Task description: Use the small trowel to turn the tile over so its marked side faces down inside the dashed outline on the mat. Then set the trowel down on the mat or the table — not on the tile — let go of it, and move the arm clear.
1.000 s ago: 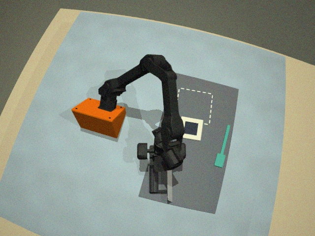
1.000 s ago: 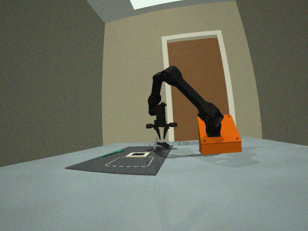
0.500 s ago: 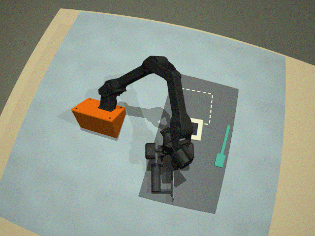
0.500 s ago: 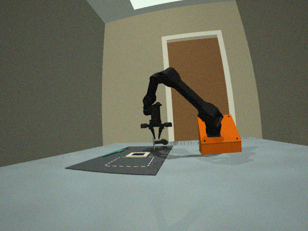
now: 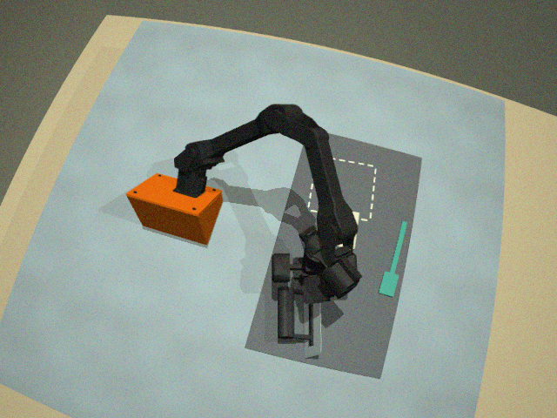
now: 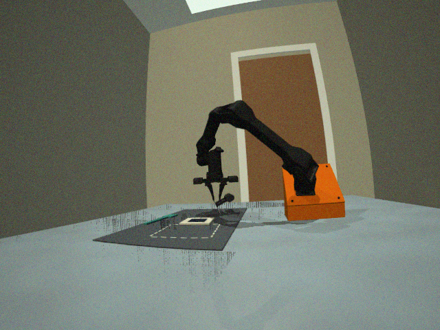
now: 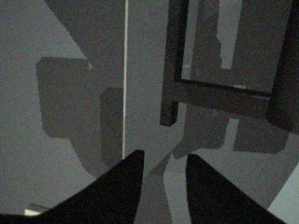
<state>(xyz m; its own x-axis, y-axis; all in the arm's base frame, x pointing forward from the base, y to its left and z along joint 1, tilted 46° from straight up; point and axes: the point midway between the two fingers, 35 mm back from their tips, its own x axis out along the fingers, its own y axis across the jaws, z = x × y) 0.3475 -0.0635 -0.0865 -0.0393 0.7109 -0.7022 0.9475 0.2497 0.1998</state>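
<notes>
My gripper tip is 11 cm to the left of the trowel and 1 cm above it. From my gripper tip the other things lie so: tile: 2 cm ahead, 17 cm to the left, 6 cm below; then teal tool: 19 cm ahead, 11 cm to the left, 6 cm below; then dark mat: 5 cm ahead, 13 cm to the left, 8 cm below.
</notes>
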